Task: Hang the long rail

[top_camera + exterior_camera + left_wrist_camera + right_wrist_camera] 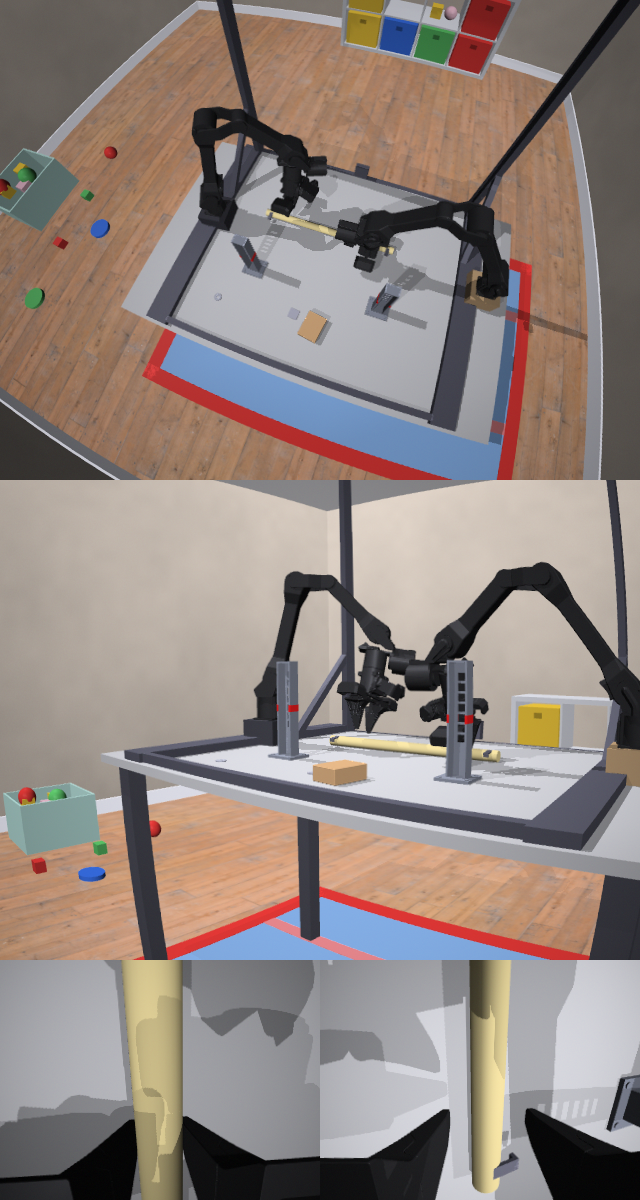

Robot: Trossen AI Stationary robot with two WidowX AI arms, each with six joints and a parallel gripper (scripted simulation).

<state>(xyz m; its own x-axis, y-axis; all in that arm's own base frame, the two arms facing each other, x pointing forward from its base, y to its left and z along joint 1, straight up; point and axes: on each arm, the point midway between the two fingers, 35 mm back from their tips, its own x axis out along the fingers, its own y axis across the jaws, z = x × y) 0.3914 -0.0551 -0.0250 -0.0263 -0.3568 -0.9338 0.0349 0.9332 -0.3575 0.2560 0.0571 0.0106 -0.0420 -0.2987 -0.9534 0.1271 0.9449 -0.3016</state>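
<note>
Now: the long pale yellow rail 15 cm to the right of my left hand and 2 cm below it. The rest, counted from my left hand: tan box 31 cm ahead, 10 cm to the right, 2 cm below.
</note>
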